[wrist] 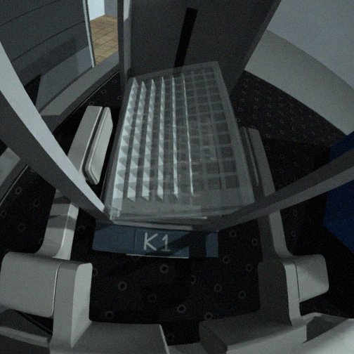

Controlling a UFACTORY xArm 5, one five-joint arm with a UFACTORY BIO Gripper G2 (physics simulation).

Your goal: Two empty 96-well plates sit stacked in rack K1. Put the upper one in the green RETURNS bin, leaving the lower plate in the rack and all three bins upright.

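A clear 96-well plate is visible in the picture, as is the gripper.
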